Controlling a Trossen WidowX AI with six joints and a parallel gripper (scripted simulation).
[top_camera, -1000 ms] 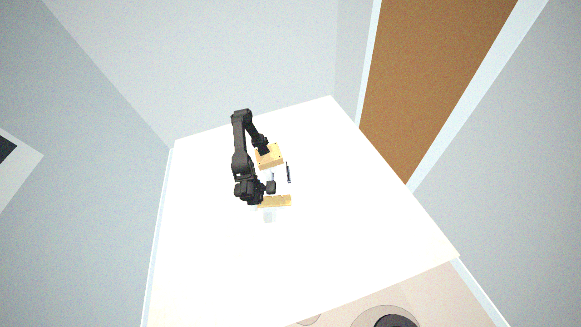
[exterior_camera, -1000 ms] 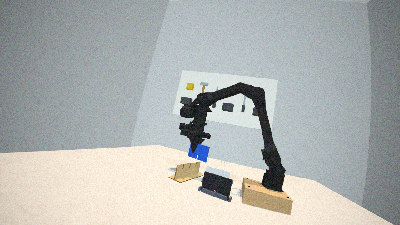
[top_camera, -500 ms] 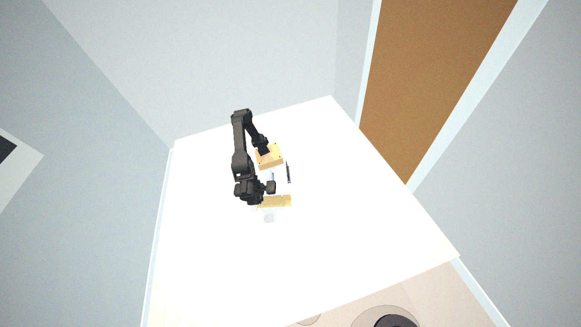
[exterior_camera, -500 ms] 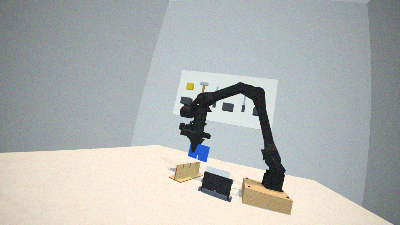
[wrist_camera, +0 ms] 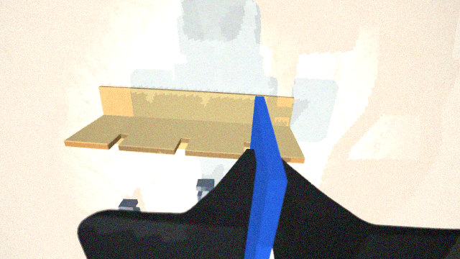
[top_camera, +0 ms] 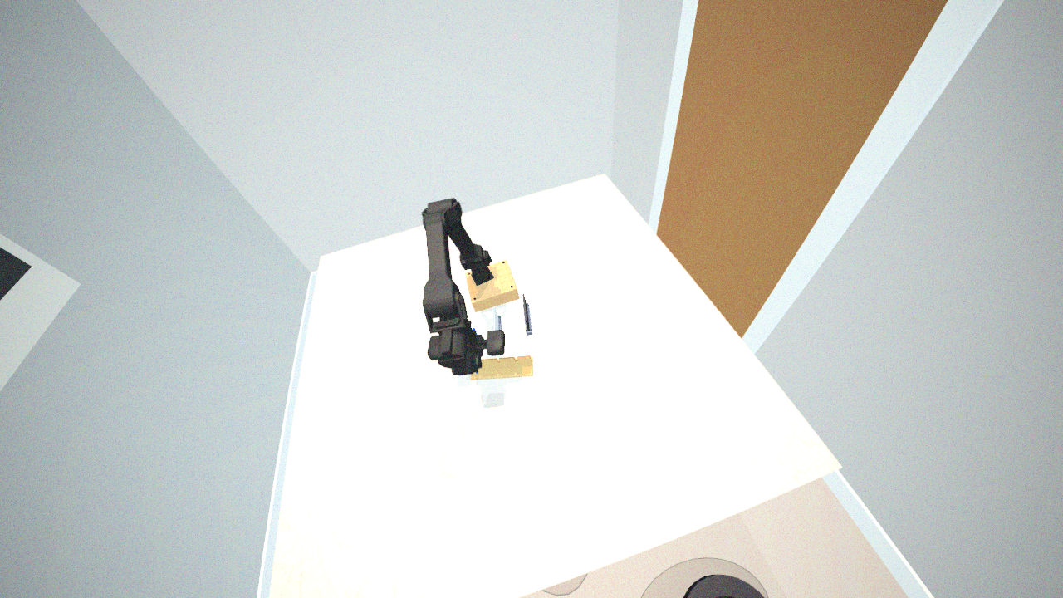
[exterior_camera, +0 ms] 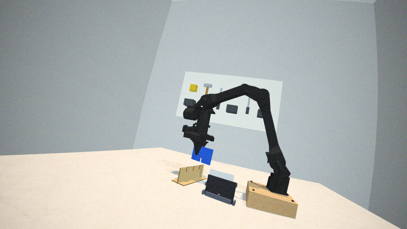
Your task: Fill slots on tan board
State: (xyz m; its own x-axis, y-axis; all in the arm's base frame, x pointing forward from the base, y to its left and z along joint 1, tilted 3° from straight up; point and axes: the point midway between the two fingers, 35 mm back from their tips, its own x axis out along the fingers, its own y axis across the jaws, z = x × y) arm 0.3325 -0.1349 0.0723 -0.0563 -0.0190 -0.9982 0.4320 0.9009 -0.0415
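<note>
Right now my gripper tip is 2 cm past the blue board and 1 cm to the right of it. The rest, counted from my gripper tip: tan board (7 cm below, 6 cm to the left); black board (20 cm to the left, 12 cm behind, 7 cm below).
</note>
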